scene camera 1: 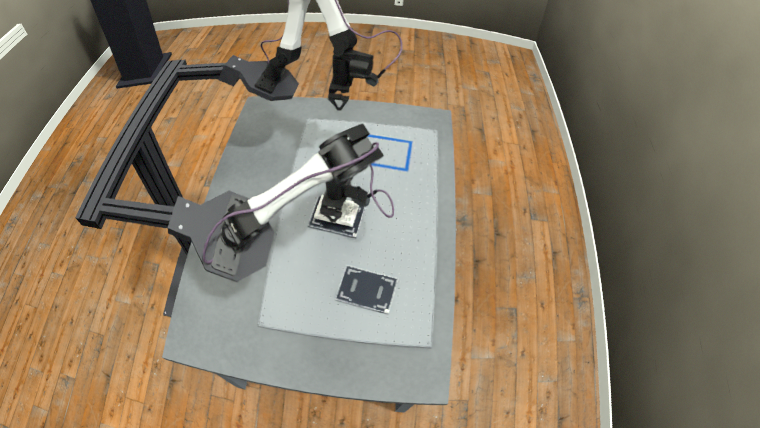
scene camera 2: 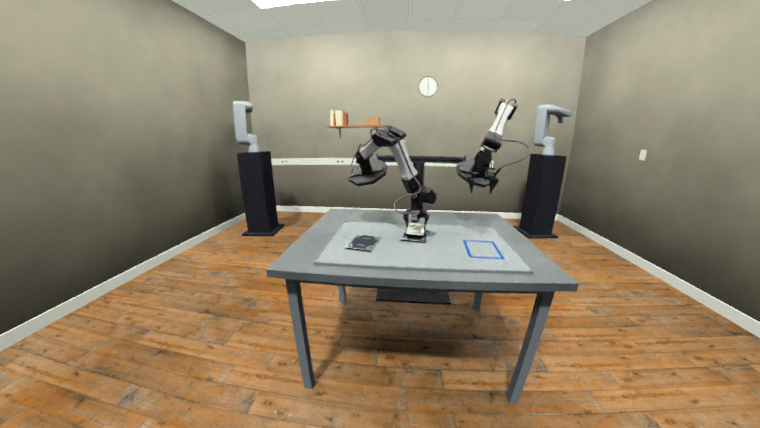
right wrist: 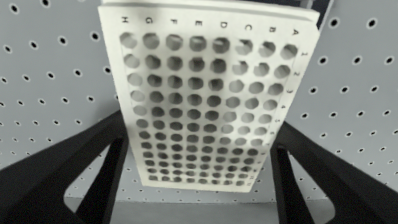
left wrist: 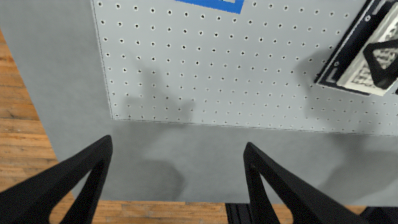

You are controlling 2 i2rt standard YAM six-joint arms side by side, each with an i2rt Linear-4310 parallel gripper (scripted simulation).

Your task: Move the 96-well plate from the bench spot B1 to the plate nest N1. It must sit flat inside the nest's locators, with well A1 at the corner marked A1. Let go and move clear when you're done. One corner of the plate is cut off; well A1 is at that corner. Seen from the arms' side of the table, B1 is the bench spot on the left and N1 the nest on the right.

Labels:
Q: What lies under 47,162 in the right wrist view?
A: My right gripper.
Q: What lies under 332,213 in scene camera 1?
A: My right gripper.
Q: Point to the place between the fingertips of my left gripper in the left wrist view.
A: At 180,145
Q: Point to a white 96-well plate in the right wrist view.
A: At 196,124

